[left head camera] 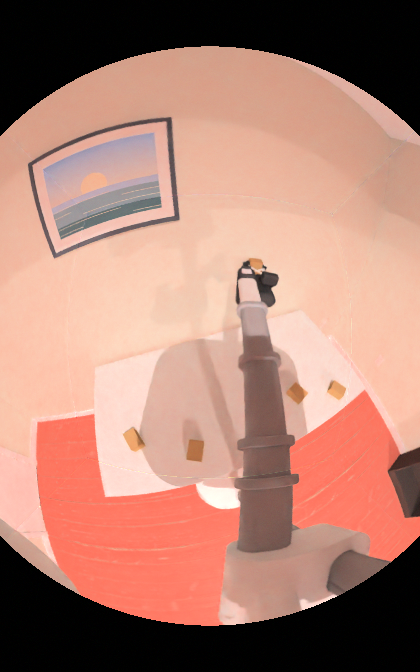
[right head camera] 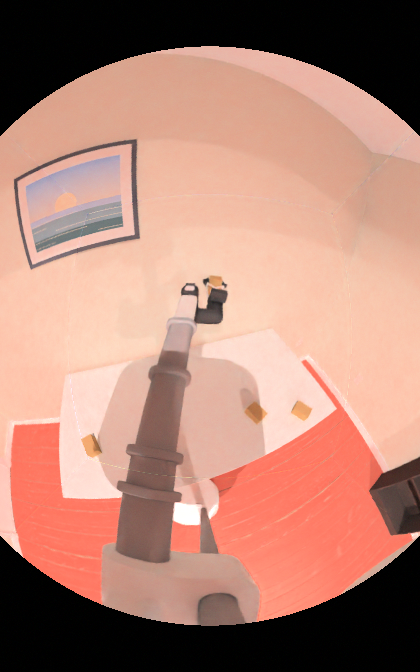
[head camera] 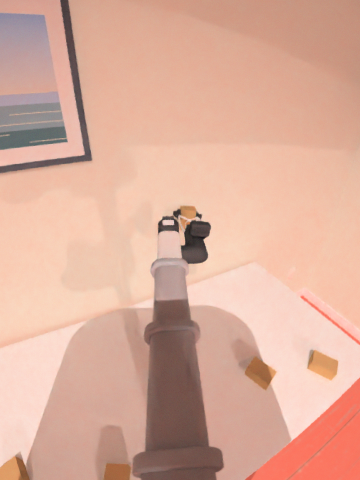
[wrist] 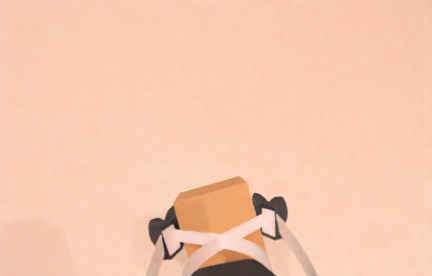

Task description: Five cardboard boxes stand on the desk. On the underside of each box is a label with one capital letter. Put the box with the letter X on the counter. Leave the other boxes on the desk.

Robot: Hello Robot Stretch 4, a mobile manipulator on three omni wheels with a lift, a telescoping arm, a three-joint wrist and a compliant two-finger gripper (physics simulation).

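Frame: origin at the robot's base, x ahead, y down, z left, level; millimetres.
Seen in the pictures: gripper, between the fingertips: (head camera: 187, 212) (wrist: 217, 214).
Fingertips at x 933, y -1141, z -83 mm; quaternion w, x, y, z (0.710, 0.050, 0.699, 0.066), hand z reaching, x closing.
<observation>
A point is followed by its place in that frame.
My gripper (head camera: 188, 215) @[x 933, y -1141, z -83 mm] (left head camera: 255, 266) (right head camera: 215, 284) (wrist: 217, 214) @[x 933, y -1141, z -83 mm] is shut on a cardboard box (head camera: 188, 210) @[x 890, y -1170, z -83 mm] (left head camera: 256, 262) (right head camera: 215, 280) (wrist: 215, 215) @[x 887, y -1152, z -83 mm], held up in front of the wall beyond the extended arm. No letter shows on its visible faces. Four other boxes stand on the white desk (head camera: 220, 292) @[x 900, y -692, z -266 mm] (left head camera: 117, 395) (right head camera: 82, 400): two at the right, one box (head camera: 260, 372) @[x 446, y -742, z -310 mm] (left head camera: 297, 393) (right head camera: 256, 412) and another box (head camera: 323, 365) @[x 441, y -742, z -558 mm] (left head camera: 336, 389) (right head camera: 301, 410); a box (head camera: 117, 471) @[x 205, y -742, z 159 mm] (left head camera: 195, 450) nearer the front; and a box (head camera: 13, 469) @[x 206, y -742, z 445 mm] (left head camera: 134, 439) (right head camera: 91, 445) at the left. Their undersides are hidden. I cannot identify the counter.
The wall (head camera: 210, 175) @[x 1036, y -1271, z -193 mm] (wrist: 215, 90) @[x 1009, y -1269, z -127 mm] stands behind the desk, with a framed picture (head camera: 80, 100) @[x 830, y -1562, z 248 mm] (left head camera: 174, 170) (right head camera: 135, 190) at the left. Dark brown furniture (left head camera: 407, 480) (right head camera: 400, 505) stands at the far right on the red floor (left head camera: 150, 550) (right head camera: 300, 525). The telescoping arm (head camera: 175, 390) @[x 204, y -1258, z -1 mm] crosses above the desk.
</observation>
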